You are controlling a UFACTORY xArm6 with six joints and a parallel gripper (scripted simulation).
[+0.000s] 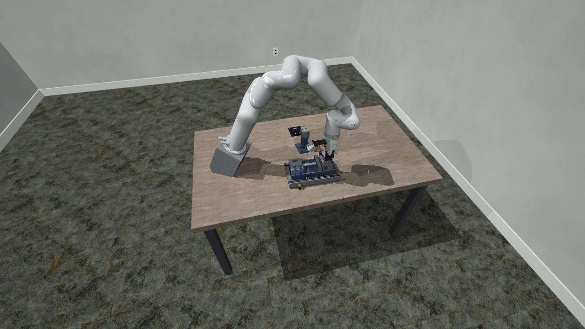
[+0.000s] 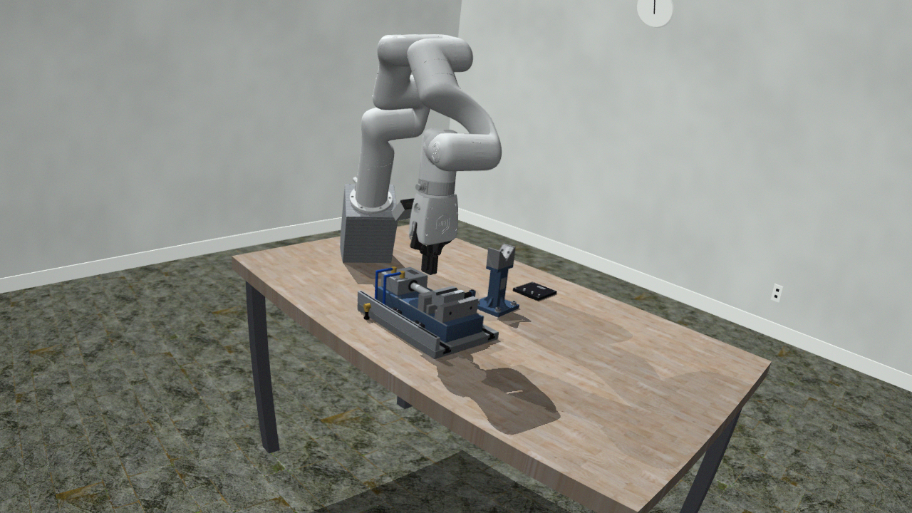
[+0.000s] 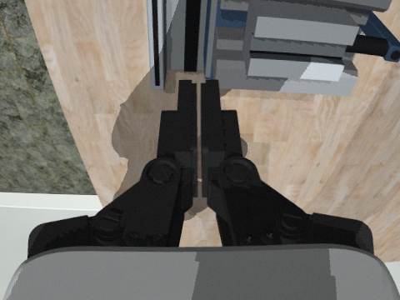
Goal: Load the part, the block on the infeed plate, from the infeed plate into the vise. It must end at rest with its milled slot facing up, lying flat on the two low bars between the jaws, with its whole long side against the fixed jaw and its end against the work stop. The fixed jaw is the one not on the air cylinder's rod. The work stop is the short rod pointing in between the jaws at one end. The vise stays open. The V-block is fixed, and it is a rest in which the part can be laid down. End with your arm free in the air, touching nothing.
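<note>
Right now the grey block is 8 cm below my hand and 6 cm to the left of it. From my hand the other things lie so: dark work stop rod (11 cm to the left, 9 cm below, 1 cm ahead); fixed jaw (11 cm below, 6 cm to the left, 3 cm ahead); moving jaw (11 cm below, 7 cm to the left, 3 cm behind).
</note>
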